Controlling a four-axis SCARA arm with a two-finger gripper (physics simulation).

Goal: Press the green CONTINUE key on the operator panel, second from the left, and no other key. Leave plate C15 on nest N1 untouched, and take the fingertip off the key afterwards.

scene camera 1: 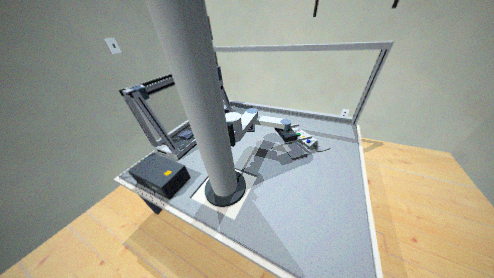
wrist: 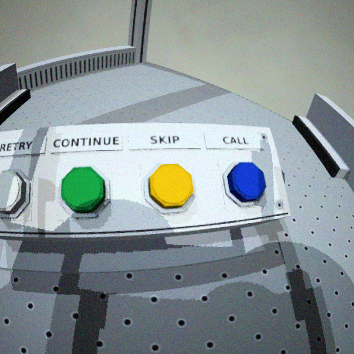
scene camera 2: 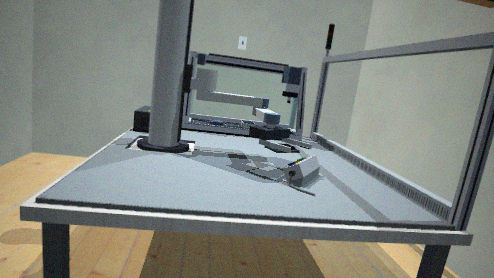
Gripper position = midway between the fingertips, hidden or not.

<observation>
The gripper [scene camera 2: 301, 148] holds nothing. Also in view: a blue CALL key [wrist: 246, 182], a yellow SKIP key [wrist: 170, 185] and a green CONTINUE key [wrist: 82, 188].
The gripper is seen too in the wrist view [wrist: 162, 80].
</observation>
